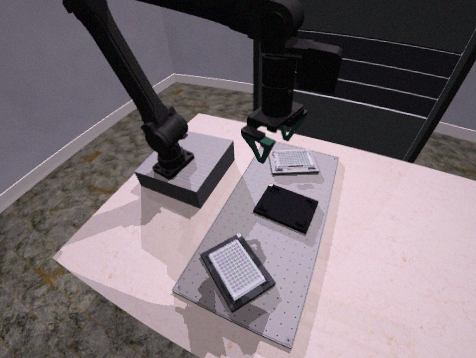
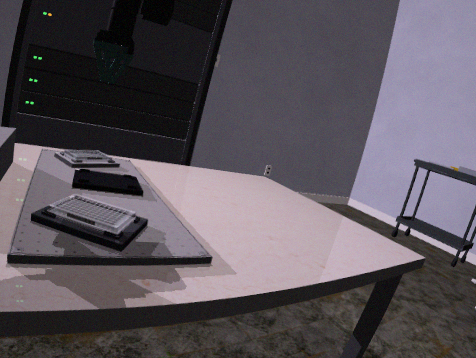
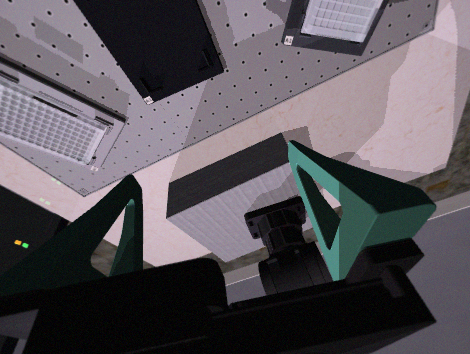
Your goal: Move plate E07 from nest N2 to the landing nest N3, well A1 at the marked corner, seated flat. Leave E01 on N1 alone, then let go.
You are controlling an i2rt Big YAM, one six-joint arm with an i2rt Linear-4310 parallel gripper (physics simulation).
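A clear-white well plate (image 1: 293,159) (image 2: 86,156) (image 3: 45,122) sits in a light grey nest at the board's far end. Another white well plate (image 1: 236,269) (image 2: 92,214) (image 3: 340,19) sits in a dark grey nest (image 1: 267,282) (image 2: 122,239) (image 3: 325,45) at the near end. Between them, a black nest (image 1: 286,207) (image 2: 107,181) (image 3: 155,45) holds no plate; a small white corner tag (image 3: 148,100) marks it. Plate and nest names cannot be read. My gripper (image 1: 275,150) (image 3: 212,164) is open and empty, above the board's far end, apart from both plates.
The perforated board (image 1: 307,300) (image 2: 180,250) (image 3: 250,95) carries the three nests on the table (image 1: 390,240) (image 2: 240,225). The arm's base stands on a grey block (image 1: 215,170) (image 3: 220,210) beside the board. A dark rack (image 2: 195,125) rises behind the table; a cart stands farther right.
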